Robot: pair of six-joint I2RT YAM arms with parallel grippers.
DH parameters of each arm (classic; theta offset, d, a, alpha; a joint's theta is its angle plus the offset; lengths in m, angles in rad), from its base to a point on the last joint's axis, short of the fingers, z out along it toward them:
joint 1: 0 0.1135 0.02 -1.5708
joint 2: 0 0 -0.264 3.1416
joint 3: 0.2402 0 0.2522 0
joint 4: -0.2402 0 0.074 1.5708
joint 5: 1.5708 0 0 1.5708
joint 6: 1.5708 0.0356 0 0
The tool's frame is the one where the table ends.
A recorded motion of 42 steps. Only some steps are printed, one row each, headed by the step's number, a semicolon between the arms.
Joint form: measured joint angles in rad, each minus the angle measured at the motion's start. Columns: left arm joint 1, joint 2, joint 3, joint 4, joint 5, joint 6; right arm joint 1, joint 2, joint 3, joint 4, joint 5, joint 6.
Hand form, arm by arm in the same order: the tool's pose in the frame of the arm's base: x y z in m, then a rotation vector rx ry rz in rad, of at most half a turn. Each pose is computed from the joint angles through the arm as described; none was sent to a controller.
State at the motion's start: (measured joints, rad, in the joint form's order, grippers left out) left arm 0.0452 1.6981 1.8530 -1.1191 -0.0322 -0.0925; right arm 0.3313 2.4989 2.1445 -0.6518 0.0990 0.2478
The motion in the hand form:
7: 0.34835 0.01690 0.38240 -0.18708 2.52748 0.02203; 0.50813 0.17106 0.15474 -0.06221 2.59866 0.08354
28: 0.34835 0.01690 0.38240 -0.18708 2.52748 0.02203; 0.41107 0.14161 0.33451 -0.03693 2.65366 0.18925
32: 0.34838 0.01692 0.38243 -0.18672 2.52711 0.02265; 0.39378 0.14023 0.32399 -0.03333 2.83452 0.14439
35: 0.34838 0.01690 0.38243 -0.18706 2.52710 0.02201; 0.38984 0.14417 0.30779 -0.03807 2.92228 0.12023
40: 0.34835 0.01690 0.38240 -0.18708 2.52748 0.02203; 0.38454 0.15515 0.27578 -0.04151 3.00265 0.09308
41: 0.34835 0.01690 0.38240 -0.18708 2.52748 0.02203; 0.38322 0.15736 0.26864 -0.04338 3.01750 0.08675
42: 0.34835 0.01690 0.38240 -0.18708 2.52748 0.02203; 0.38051 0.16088 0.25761 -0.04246 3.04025 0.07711
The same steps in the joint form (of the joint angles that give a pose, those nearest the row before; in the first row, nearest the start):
7: 0.0000 0.0000 0.0000 0.0000 0.0000 0.0000; 0.0000 -0.0126 0.0000 -0.0408 0.0000 0.0084
28: 0.0000 0.0000 0.0000 0.0000 0.0000 0.0000; 0.0019 -0.4372 0.0179 -0.5188 -0.0813 0.0530
32: 0.0000 0.0000 0.0000 0.0004 -0.0004 0.0004; 0.0111 -0.4345 0.0110 -0.6905 -0.0961 0.0706
35: 0.0000 0.0000 0.0000 0.0004 0.0000 0.0000; 0.0225 -0.4208 -0.0244 -0.7294 -0.1038 0.0805
40: 0.0000 0.0000 0.0000 0.0000 0.0000 0.0000; 0.0515 -0.4162 -0.1408 -0.6897 -0.1072 0.1079
41: 0.0000 0.0000 0.0000 0.0000 0.0000 0.0000; 0.0576 -0.4151 -0.1667 -0.6779 -0.1076 0.1129
42: 0.0000 0.0000 0.0000 0.0000 0.0000 0.0000; 0.0679 -0.4143 -0.2083 -0.6588 -0.1083 0.1240

